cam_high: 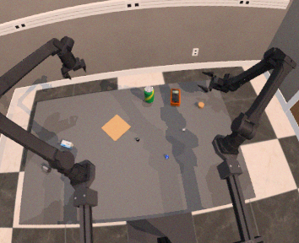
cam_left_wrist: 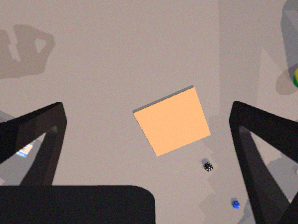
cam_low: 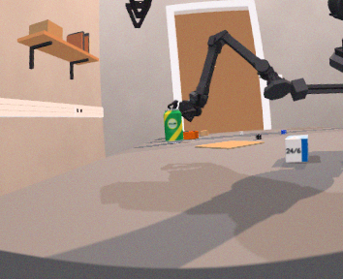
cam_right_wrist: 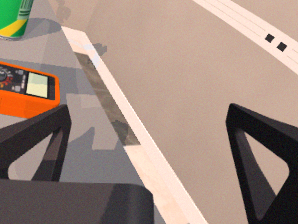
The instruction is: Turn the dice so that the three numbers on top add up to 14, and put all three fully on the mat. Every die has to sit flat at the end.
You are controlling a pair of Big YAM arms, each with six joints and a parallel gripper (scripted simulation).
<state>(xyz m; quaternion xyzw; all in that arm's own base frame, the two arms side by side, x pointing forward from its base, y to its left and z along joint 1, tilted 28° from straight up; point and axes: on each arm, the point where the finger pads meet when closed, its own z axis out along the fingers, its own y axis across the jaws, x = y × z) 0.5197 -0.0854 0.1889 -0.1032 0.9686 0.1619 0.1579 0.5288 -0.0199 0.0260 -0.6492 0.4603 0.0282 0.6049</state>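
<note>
My right hand is 440 mm past the blue die, 340 mm to the right of it and 130 mm above it. Also, from my right hand: mat 180 mm behind, 610 mm to the left, 130 mm below; black die 290 mm behind, 490 mm to the left, 130 mm below.
</note>
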